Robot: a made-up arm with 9 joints.
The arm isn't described. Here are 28 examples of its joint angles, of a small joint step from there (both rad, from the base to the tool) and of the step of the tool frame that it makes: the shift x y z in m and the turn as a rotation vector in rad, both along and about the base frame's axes.
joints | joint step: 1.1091 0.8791 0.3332 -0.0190 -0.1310 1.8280 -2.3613 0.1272 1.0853 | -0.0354 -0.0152 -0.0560 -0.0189 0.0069 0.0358 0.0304 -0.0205 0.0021
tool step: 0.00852 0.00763 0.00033 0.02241 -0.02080 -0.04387
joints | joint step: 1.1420 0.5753 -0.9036 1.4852 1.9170 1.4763 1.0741 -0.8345 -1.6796 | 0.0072 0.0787 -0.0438 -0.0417 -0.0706 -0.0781 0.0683 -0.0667 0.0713
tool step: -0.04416 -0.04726 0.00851 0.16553 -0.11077 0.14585
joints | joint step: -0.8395 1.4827 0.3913 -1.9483 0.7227 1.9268 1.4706 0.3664 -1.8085 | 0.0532 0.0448 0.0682 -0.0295 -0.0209 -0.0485 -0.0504 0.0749 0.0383
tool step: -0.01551 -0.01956 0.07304 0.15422 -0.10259 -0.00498
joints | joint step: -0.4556 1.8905 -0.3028 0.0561 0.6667 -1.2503 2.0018 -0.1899 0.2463 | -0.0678 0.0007 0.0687 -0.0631 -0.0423 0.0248 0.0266 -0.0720 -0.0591
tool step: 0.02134 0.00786 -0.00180 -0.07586 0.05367 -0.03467
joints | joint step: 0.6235 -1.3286 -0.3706 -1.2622 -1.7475 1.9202 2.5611 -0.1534 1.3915 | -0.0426 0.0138 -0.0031 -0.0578 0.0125 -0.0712 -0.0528 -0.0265 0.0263
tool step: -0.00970 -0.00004 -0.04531 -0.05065 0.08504 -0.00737
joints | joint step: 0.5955 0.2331 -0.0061 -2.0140 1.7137 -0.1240 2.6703 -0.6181 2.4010 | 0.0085 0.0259 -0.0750 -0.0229 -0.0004 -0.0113 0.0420 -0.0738 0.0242
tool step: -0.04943 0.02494 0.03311 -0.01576 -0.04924 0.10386
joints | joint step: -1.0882 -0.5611 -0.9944 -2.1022 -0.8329 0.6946 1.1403 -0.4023 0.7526 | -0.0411 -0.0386 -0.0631 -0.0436 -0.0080 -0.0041 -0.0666 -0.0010 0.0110
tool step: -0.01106 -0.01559 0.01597 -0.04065 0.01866 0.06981
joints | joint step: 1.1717 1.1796 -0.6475 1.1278 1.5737 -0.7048 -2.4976 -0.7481 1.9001 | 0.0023 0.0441 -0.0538 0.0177 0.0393 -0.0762 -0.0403 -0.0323 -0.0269
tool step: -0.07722 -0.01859 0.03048 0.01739 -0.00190 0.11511
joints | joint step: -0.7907 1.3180 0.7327 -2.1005 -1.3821 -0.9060 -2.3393 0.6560 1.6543 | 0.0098 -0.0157 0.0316 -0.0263 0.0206 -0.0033 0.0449 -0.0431 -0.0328
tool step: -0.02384 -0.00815 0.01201 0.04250 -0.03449 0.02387
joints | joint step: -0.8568 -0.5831 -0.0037 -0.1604 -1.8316 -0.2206 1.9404 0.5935 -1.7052 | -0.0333 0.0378 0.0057 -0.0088 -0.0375 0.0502 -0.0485 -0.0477 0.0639
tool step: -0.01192 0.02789 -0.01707 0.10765 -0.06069 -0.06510
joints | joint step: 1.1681 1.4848 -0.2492 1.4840 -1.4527 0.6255 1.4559 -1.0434 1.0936 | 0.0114 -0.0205 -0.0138 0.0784 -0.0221 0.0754 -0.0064 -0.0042 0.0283
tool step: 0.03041 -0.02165 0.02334 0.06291 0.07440 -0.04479
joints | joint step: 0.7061 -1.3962 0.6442 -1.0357 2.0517 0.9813 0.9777 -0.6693 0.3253 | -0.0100 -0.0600 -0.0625 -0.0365 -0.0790 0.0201 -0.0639 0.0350 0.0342
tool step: -0.00397 -0.09087 -0.03069 -0.13695 -0.03399 0.09276
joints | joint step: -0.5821 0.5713 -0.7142 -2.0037 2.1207 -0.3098 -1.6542 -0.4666 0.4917 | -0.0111 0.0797 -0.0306 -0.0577 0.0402 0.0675 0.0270 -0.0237 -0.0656
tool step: 0.05831 0.00354 0.04834 0.01209 -0.14998 -0.02645
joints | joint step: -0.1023 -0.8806 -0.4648 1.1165 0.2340 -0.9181 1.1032 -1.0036 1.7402 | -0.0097 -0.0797 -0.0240 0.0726 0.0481 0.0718 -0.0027 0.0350 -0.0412
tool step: 0.07127 0.02682 -0.06997 -0.02482 -0.11851 -0.13178
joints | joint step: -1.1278 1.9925 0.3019 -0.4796 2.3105 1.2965 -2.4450 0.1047 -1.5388 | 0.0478 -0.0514 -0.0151 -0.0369 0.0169 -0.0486 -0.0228 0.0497 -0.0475
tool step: 0.03062 -0.01496 0.00769 -0.07009 -0.08553 0.08630
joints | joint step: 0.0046 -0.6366 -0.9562 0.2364 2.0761 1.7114 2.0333 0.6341 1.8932 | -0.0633 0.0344 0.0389 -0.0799 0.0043 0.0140 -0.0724 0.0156 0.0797
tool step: -0.00619 -0.03586 0.02068 -0.07812 0.13290 0.05619
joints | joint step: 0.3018 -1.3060 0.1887 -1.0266 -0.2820 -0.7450 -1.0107 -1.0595 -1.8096 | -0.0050 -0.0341 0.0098 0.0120 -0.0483 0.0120 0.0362 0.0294 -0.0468
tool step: -0.00333 0.00045 -0.00033 -0.04200 -0.02744 0.04272
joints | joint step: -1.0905 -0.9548 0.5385 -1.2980 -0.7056 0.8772 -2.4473 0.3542 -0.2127 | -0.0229 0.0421 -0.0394 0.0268 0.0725 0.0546 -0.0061 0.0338 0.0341
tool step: 0.00084 -0.00953 0.02310 -0.01993 0.04239 0.02833
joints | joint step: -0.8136 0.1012 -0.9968 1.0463 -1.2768 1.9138 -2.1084 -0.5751 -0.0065 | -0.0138 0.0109 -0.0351 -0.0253 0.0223 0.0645 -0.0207 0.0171 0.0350
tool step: 0.04173 0.02485 -0.04431 0.05997 -0.04464 -0.01318
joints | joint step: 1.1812 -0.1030 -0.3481 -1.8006 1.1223 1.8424 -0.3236 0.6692 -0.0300 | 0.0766 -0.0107 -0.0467 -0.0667 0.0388 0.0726 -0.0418 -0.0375 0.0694
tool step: -0.14402 0.04496 -0.04731 -0.00082 -0.15311 -0.01214
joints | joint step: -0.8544 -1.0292 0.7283 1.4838 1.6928 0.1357 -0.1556 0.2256 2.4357 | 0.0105 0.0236 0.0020 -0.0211 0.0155 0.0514 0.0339 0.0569 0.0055
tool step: -0.01507 0.04155 -0.00134 0.07076 0.04659 0.02025
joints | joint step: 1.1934 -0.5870 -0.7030 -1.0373 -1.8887 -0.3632 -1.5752 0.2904 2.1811 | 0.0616 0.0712 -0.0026 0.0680 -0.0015 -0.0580 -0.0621 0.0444 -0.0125
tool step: -0.01797 0.00431 -0.00991 0.10631 -0.09389 0.11524
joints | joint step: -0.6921 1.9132 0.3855 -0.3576 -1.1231 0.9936 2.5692 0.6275 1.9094 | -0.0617 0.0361 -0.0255 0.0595 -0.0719 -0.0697 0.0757 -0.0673 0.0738
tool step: 0.03533 0.03222 -0.08171 -0.18101 0.10448 -0.08570
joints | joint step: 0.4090 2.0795 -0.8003 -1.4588 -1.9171 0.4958 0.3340 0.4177 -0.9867 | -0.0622 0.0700 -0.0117 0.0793 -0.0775 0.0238 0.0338 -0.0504 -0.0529
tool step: 0.00000 0.03410 -0.00066 0.08574 0.05178 0.08543
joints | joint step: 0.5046 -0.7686 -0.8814 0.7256 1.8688 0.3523 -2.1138 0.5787 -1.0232 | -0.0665 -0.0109 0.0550 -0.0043 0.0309 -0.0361 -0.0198 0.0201 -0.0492
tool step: -0.04872 0.03366 0.00132 0.03109 0.17303 -0.02659
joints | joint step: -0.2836 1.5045 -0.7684 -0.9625 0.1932 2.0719 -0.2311 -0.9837 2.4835 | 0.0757 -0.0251 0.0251 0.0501 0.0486 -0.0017 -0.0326 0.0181 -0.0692
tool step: 0.01584 0.02630 0.02461 0.00199 0.07068 0.08169
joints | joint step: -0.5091 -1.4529 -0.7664 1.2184 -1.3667 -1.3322 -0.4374 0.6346 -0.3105 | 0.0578 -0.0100 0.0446 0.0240 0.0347 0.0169 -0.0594 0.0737 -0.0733
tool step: 0.04261 0.02221 0.05037 0.07127 -0.11123 0.06491
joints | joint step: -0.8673 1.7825 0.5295 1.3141 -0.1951 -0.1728 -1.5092 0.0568 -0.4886 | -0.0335 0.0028 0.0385 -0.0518 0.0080 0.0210 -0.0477 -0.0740 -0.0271
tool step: -0.00757 -0.00380 0.00293 -0.02721 0.10378 0.02994
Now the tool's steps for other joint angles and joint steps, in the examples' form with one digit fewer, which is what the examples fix.
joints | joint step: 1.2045 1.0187 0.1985 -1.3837 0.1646 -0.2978 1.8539 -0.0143 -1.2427 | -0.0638 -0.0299 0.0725 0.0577 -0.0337 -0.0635 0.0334 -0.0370 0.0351
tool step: 0.0425 0.0027 -0.0118 -0.0635 0.0649 0.0369
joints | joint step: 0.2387 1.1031 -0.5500 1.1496 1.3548 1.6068 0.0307 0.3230 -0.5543 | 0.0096 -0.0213 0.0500 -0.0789 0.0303 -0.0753 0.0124 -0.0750 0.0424
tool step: 0.0313 0.0124 0.0115 0.0937 -0.0368 0.0229
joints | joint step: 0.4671 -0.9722 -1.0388 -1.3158 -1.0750 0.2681 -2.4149 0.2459 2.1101 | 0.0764 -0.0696 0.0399 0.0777 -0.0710 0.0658 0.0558 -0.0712 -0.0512
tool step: -0.0504 -0.0182 0.0563 0.1247 0.0031 0.0372
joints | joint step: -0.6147 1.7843 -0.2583 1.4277 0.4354 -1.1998 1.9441 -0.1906 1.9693 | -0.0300 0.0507 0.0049 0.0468 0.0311 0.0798 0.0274 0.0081 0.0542
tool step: 0.0482 -0.0480 0.0361 0.0497 0.0980 -0.0012
